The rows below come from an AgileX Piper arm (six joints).
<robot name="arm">
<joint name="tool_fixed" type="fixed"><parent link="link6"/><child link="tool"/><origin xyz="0 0 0" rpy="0 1.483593 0"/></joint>
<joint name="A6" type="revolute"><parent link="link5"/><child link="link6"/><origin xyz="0.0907 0 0.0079" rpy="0 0 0"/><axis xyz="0.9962 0 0.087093"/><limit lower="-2.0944" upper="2.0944"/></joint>
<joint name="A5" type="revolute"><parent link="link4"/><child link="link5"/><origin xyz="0 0 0" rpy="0 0 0"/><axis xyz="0 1 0"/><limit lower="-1.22" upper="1.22"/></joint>
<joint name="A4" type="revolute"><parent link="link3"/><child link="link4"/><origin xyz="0.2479 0 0.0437" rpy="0 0 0"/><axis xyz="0.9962 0 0.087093"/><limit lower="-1.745" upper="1.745"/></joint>
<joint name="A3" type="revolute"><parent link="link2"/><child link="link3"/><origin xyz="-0.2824 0 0.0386" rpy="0 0 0"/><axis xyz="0 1 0"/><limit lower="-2.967" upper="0"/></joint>
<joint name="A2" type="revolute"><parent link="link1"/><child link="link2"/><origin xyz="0 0 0" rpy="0 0 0"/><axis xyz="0 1 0"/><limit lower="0" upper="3.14"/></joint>
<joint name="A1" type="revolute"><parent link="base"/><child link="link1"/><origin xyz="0 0 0.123" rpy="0 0 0"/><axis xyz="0 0 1"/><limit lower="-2.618" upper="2.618"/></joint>
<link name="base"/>
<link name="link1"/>
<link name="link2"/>
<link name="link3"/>
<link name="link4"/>
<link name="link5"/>
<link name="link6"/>
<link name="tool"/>
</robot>
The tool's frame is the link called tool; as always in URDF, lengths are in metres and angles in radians.
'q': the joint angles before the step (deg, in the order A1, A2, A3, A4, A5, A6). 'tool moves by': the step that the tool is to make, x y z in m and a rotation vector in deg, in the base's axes. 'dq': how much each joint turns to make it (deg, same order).
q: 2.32 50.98 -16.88 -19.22 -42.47 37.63
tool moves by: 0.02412 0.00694 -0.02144 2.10 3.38 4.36
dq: 0.00 10.78 -0.13 -2.49 -8.60 2.72
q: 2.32 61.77 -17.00 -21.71 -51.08 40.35
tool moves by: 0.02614 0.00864 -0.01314 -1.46 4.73 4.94
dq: 0.00 8.66 -3.72 -6.21 -1.32 3.15
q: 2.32 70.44 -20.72 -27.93 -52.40 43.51
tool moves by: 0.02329 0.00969 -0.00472 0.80 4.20 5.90
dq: 0.10 6.26 -5.05 -7.76 0.00 7.08
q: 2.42 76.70 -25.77 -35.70 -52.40 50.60
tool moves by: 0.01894 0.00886 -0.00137 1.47 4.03 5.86
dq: 0.00 4.60 -5.04 -8.35 0.00 8.66
